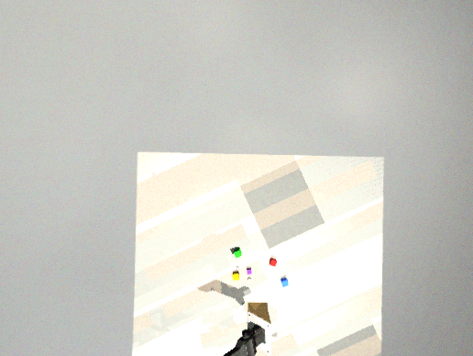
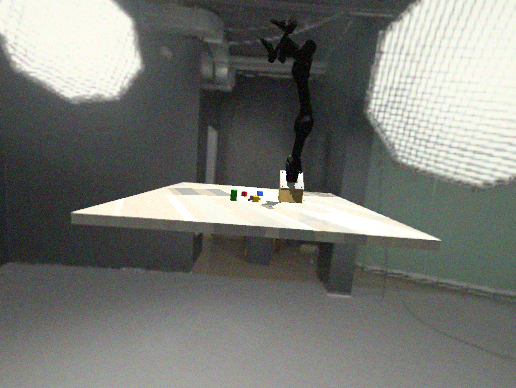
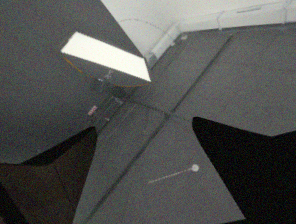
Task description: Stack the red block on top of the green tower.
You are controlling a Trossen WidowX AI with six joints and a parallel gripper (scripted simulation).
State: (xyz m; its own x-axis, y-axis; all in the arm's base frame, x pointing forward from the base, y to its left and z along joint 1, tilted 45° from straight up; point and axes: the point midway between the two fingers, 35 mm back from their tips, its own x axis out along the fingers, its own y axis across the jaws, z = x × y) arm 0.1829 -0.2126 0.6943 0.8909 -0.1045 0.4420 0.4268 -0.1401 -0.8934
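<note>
Now: gripper tip 3 cm short of the red block, 44 cm to the left of it and 77 cm above it. Round my gripper tip: purple block (1 cm behind, 31 cm to the right, 77 cm below); then blue block (7 cm behind, 50 cm to the right, 77 cm below); then yellow block (3 cm behind, 24 cm to the right, 77 cm below).
</note>
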